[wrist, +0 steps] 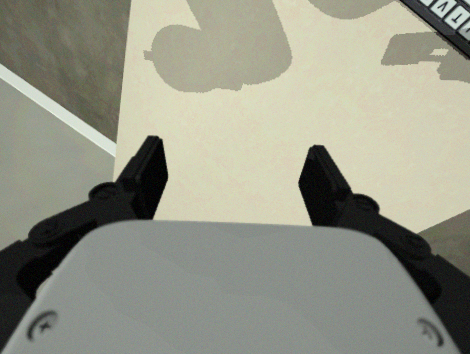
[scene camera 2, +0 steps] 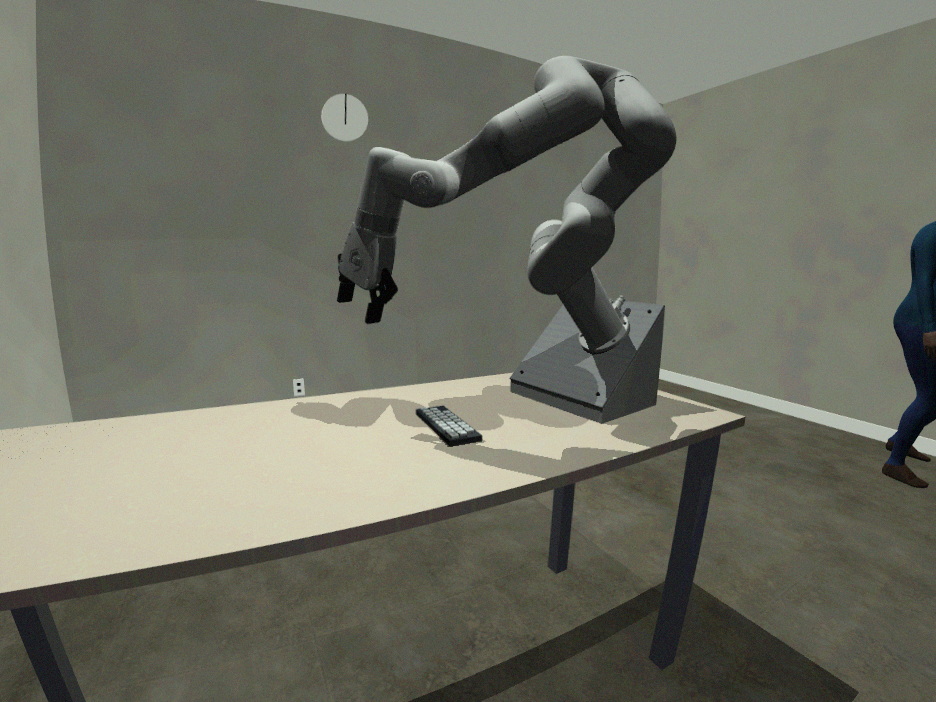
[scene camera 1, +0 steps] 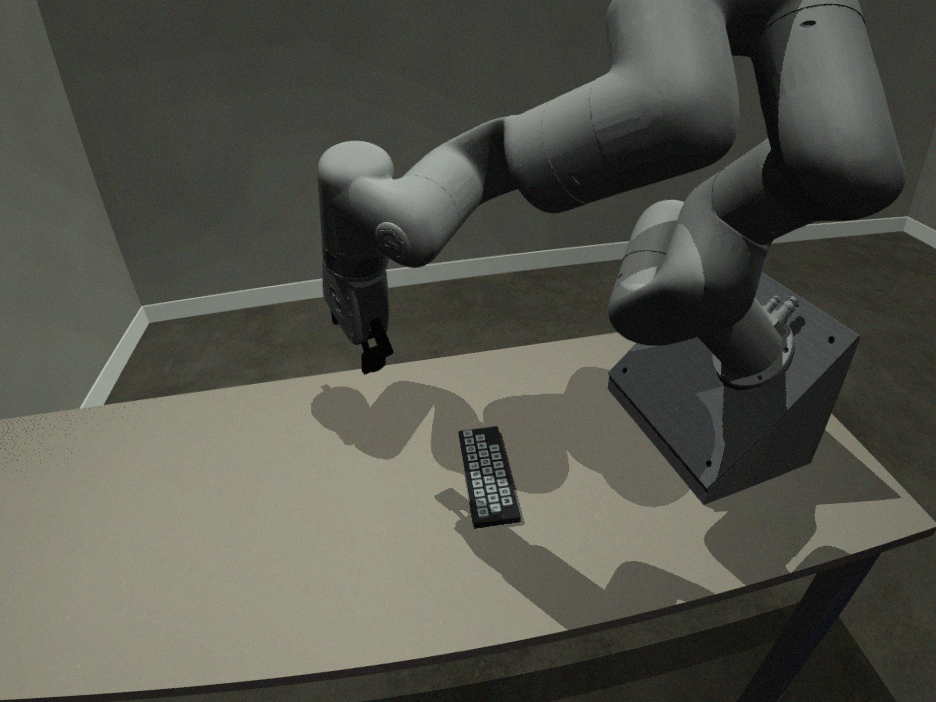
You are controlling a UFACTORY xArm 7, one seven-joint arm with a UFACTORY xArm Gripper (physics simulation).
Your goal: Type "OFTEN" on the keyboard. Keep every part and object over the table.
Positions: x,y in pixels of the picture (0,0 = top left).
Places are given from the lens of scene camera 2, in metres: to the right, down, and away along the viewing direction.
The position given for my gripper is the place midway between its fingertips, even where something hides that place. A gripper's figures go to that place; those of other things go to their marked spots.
my gripper (scene camera 2: 357,311): -0.21, -0.07, 0.80
dark keyboard (scene camera 2: 450,428): -0.03, 0.15, 0.81
